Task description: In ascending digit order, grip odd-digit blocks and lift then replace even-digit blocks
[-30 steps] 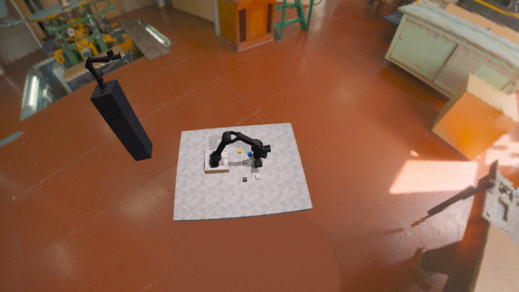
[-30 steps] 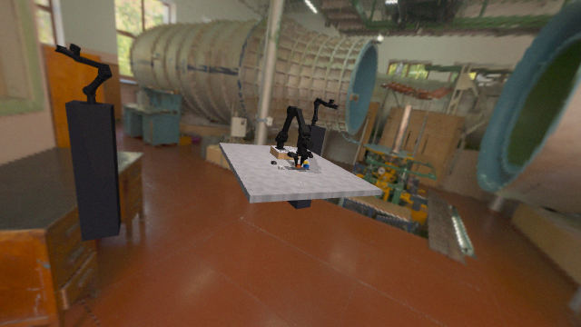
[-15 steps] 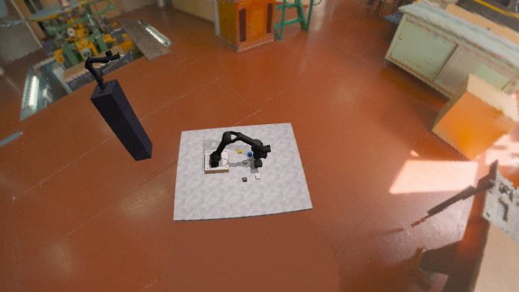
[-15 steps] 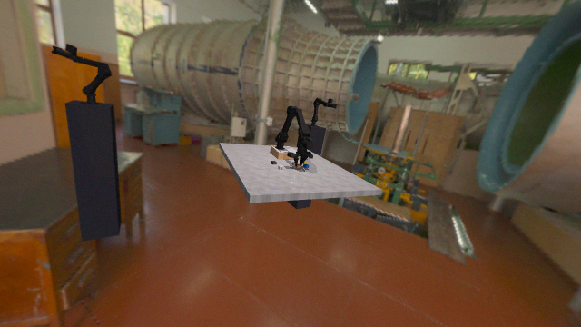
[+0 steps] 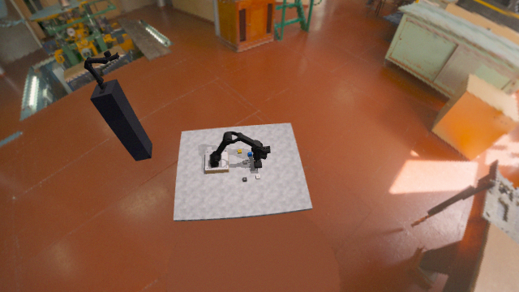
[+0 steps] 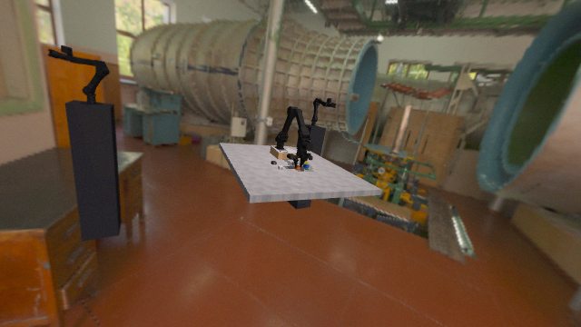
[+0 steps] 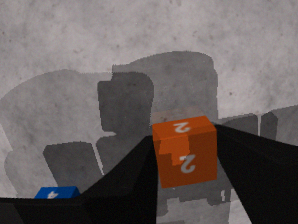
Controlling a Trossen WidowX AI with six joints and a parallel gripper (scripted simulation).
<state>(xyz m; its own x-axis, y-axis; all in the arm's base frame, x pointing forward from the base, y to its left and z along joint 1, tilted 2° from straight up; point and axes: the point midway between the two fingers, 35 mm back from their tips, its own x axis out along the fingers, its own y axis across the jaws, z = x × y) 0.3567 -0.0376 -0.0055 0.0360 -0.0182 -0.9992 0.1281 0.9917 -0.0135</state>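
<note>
Now: gripper tip 10 mm past the orange block. Also, from my gripper tip: white block 130 mm to the right, 20 mm behind; blue block 100 mm to the left, 40 mm behind; grey block 100 mm behind, 30 mm to the left.
</note>
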